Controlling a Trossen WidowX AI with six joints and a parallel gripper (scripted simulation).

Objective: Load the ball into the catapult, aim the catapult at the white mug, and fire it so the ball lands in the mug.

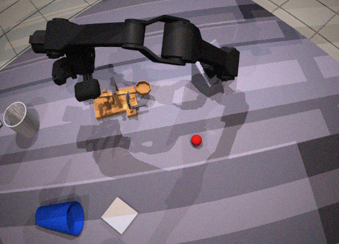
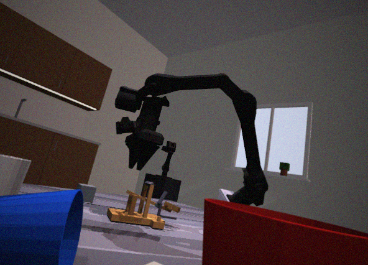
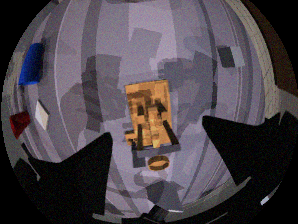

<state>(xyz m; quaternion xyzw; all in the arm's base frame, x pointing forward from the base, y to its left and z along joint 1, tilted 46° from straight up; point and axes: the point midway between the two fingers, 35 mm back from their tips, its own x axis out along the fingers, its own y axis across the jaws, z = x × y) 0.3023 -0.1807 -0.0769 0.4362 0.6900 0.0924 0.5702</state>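
Right now my gripper tip is 290 mm to the right of the red ball, 120 mm past it and 120 mm above it. Round my gripper tip: white mug (240 mm ahead, 150 mm to the right, 100 mm below); then wooden catapult (80 mm below, 60 mm behind, 50 mm to the left); then grey block (240 mm to the right, 110 mm below, 30 mm behind).
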